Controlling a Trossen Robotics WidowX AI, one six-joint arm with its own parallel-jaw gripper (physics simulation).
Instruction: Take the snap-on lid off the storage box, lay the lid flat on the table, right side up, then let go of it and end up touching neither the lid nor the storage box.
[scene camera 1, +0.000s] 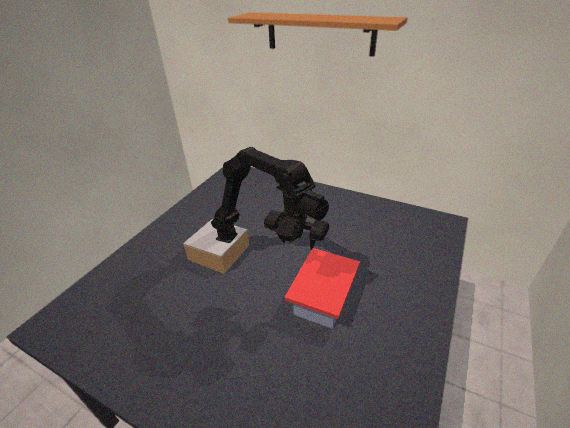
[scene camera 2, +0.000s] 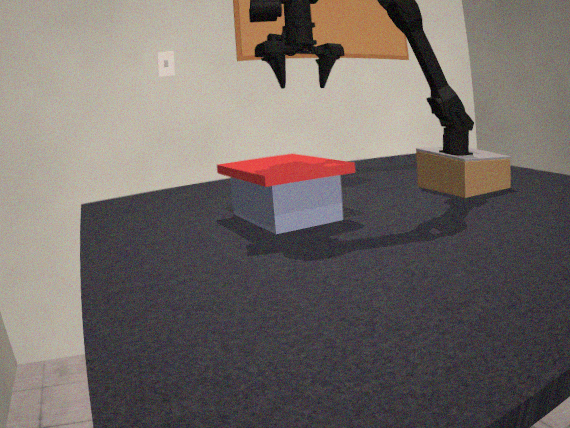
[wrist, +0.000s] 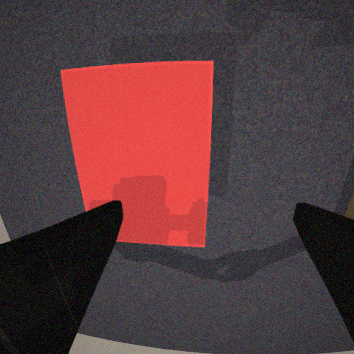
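Observation:
The red lid (scene camera 1: 324, 285) (scene camera 2: 285, 167) (wrist: 142, 135) lies flat and level on top of the blue-grey storage box (scene camera 1: 314, 315) (scene camera 2: 307, 202), overhanging its walls. The box stands upright on the dark table (scene camera 1: 175, 320) (scene camera 2: 320, 320) (wrist: 280, 125). My gripper (scene camera 1: 298, 241) (scene camera 2: 303, 87) (wrist: 208, 210) is open with its fingers wide apart and pointing down. It hangs well above the lid, touching neither lid nor box. In the wrist view the left fingertip overlaps the lid's near left corner, and the right fingertip is over the table, past the lid's right edge.
The arm's base stands on a wooden block (scene camera 1: 207, 257) (scene camera 2: 465, 175) with a pale top. A wooden shelf (scene camera 1: 317, 21) is on the wall above the table. A brown board (scene camera 2: 350, 35) and a light switch (scene camera 2: 166, 63) are on the wall behind.

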